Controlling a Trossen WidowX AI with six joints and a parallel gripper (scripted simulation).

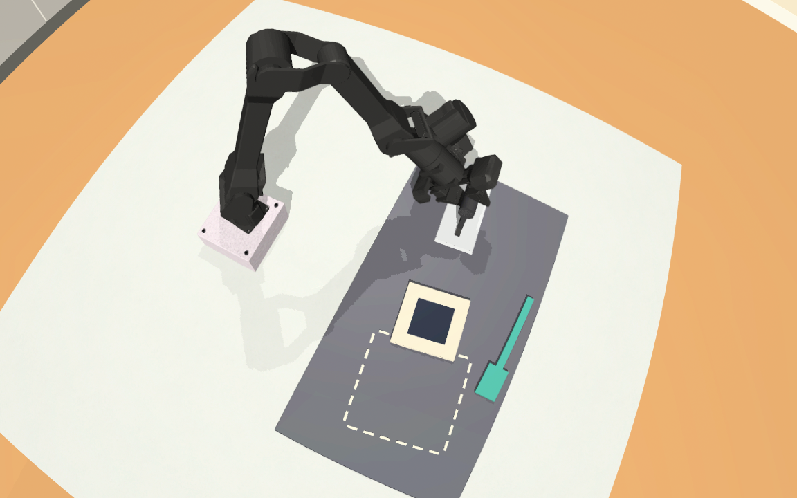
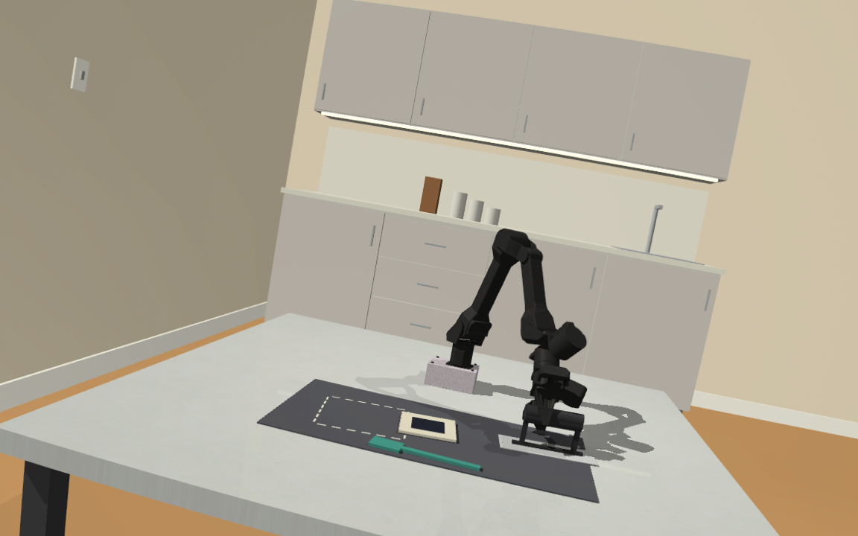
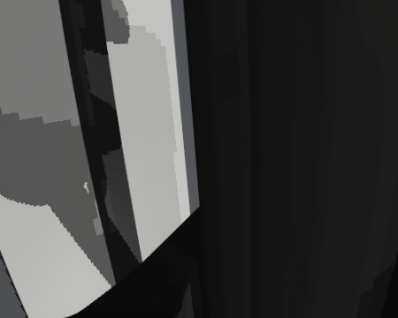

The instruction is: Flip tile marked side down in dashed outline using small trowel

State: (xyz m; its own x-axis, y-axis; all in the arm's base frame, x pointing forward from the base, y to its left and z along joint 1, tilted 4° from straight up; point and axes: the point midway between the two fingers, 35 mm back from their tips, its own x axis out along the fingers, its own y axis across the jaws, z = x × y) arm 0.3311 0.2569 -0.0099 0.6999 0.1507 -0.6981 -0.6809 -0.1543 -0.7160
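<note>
My gripper tip is 3 cm short of the cream tile, 23 cm to the left of it and 4 cm above it. The rest, counted from my gripper tip: black-handled float (2 cm behind, 1 cm to the right, 1 cm below); then teal long-handled tool (18 cm ahead, 22 cm to the right, 5 cm below); then dark mat (4 cm ahead, 21 cm to the right, 7 cm below).
</note>
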